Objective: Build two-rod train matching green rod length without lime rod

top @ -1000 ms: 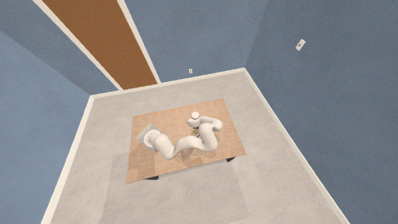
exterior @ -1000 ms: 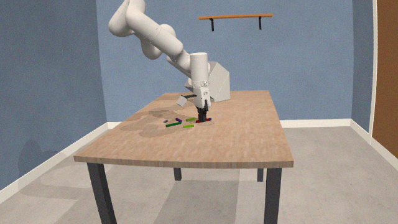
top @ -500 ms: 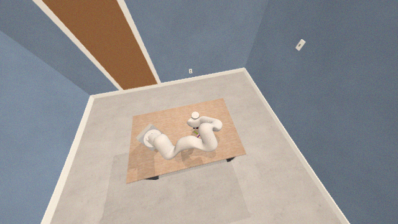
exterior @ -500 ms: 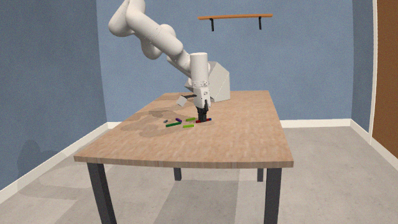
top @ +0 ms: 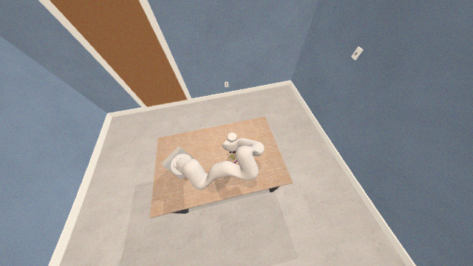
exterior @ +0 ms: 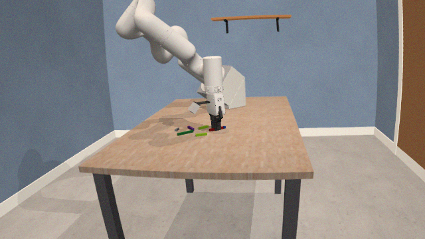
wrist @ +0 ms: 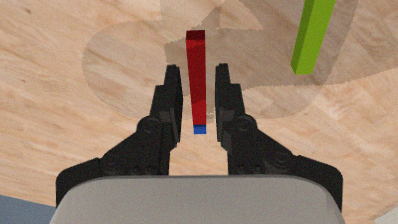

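Right now the red rod is 20 mm below my hand. The rest, counted from my hand: blue rod 20 mm behind, 40 mm to the left, 20 mm below; purple rod 30 mm behind, 120 mm to the right, 20 mm below; green rod 40 mm ahead, 140 mm to the right, 20 mm below.
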